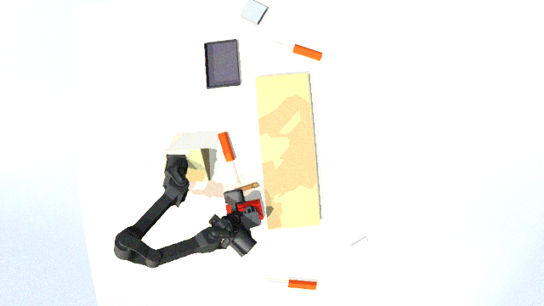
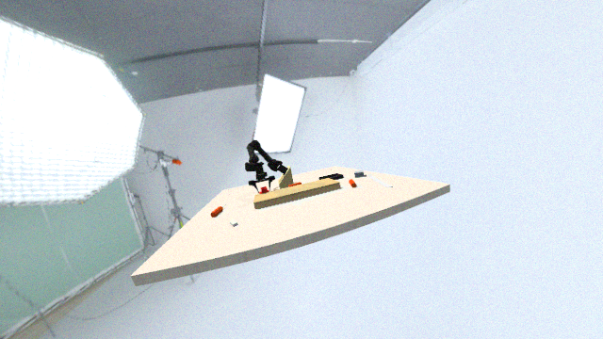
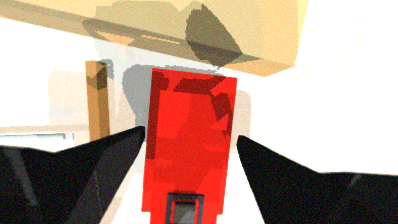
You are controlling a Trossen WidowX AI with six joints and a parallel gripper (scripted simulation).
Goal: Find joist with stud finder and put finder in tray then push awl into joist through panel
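Now: gripper tip 40 mm past the awl, 70 mm to the right of it and 20 mm above it. Round my gripper tip: red stud finder (20 mm behind, 20 mm above); then dark grey tray (100 mm behind, 510 mm to the left, 10 mm below); then pale grey block (710 mm to the left, 10 mm below).
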